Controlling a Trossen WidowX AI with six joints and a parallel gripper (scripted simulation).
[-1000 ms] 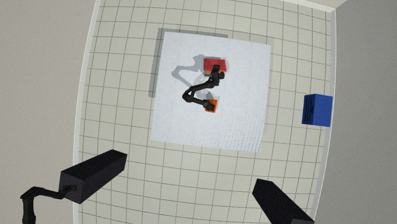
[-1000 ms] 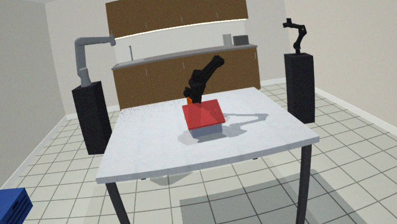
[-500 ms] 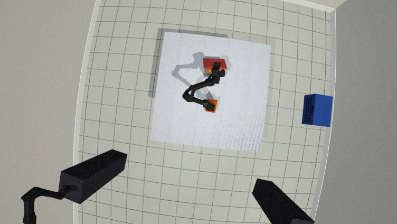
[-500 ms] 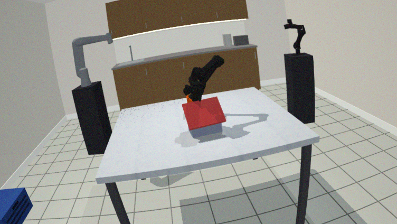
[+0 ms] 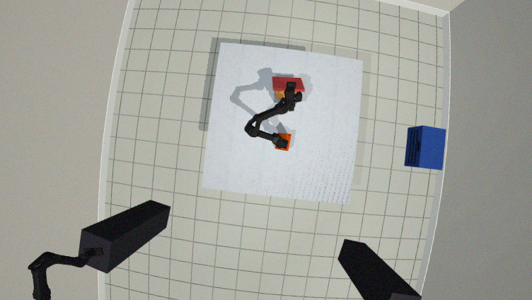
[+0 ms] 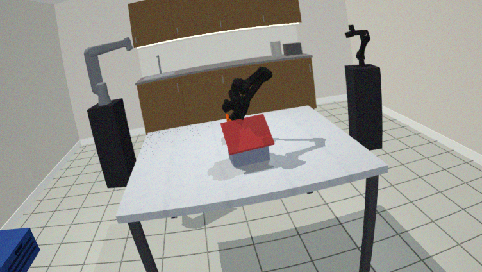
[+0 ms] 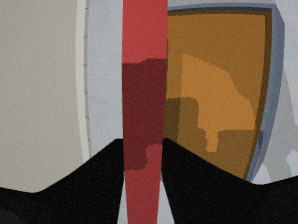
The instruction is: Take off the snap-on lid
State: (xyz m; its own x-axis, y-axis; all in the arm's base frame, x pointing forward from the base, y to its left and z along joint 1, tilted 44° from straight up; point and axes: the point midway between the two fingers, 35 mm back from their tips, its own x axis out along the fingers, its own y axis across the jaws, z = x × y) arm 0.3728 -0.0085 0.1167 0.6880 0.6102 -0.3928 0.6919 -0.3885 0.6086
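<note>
My gripper tip is now 60 mm short of the red lid, 20 mm to the right of it and 50 mm above it. From my gripper tip the other things lie so: grey storage box: 30 mm ahead, 10 mm to the left, 160 mm below.
</note>
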